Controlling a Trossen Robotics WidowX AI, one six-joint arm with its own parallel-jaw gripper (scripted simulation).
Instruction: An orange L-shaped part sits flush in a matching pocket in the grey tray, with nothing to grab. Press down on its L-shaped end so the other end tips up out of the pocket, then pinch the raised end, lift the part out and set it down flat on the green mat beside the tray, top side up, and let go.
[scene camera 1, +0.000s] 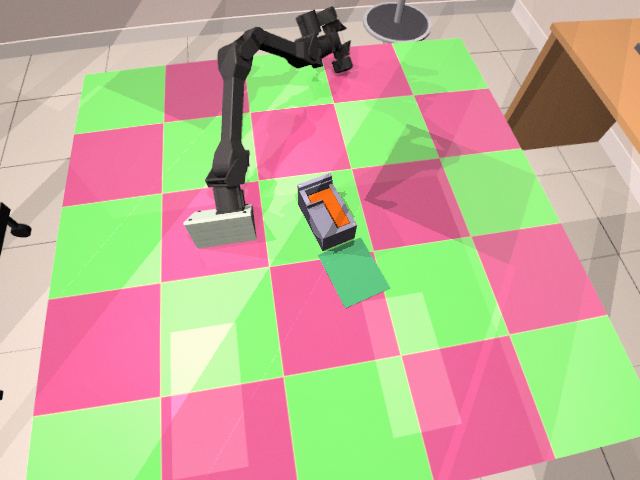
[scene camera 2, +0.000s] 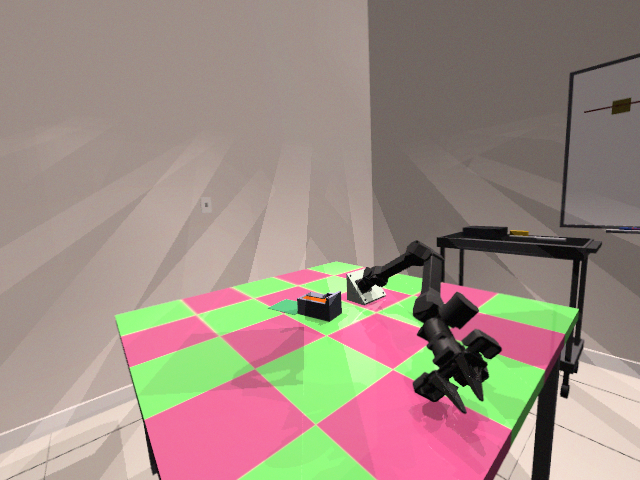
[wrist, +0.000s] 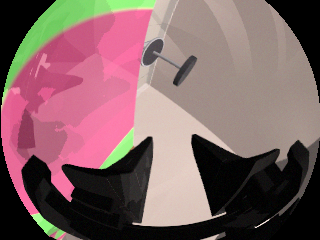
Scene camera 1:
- my gripper: 347, 34
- green mat: 351, 268
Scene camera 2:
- my gripper: 472, 406
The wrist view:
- my gripper: 172, 139
